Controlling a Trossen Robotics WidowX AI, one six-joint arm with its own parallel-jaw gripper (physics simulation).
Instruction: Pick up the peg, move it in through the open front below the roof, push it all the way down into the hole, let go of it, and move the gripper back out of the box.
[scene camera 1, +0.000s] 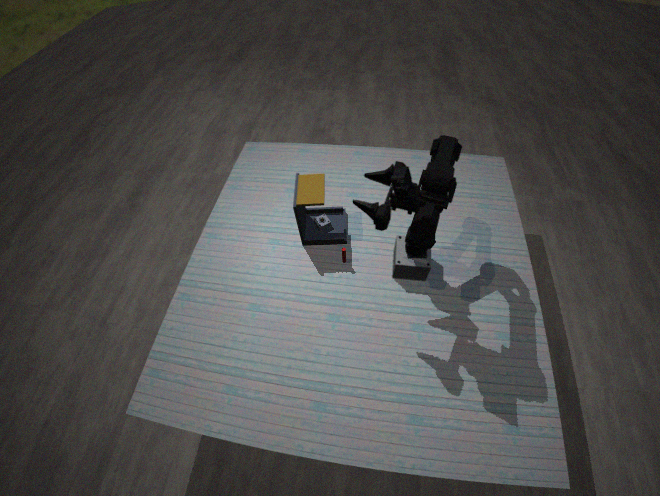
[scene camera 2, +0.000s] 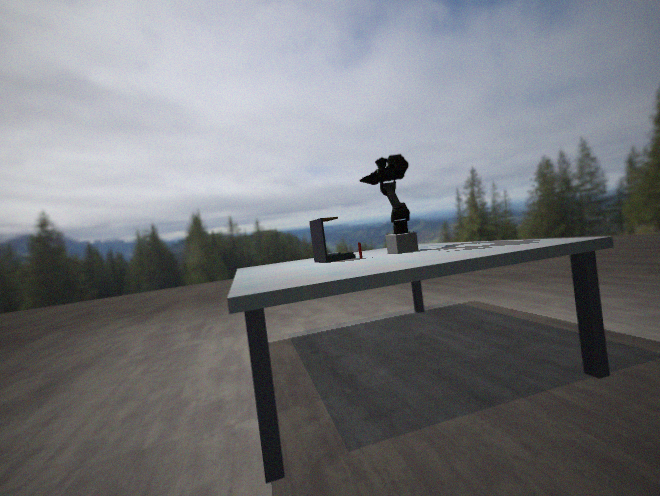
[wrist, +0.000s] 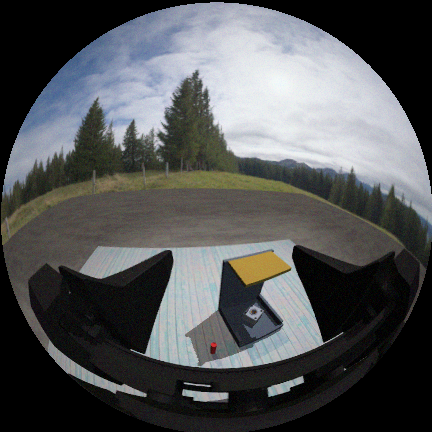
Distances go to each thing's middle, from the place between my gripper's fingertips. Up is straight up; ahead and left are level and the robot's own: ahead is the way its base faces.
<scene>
Right now my hand is 17 cm above the yellow roof (scene camera 1: 310, 192), 16 cm to the left of it and 16 cm short of it. Round my hand: dark back wall (wrist: 232, 292) 27 cm below, 21 cm ahead, 16 cm to the right; then dark box (scene camera 1: 336, 234) 28 cm below, 16 cm to the right, 13 cm ahead.
</scene>
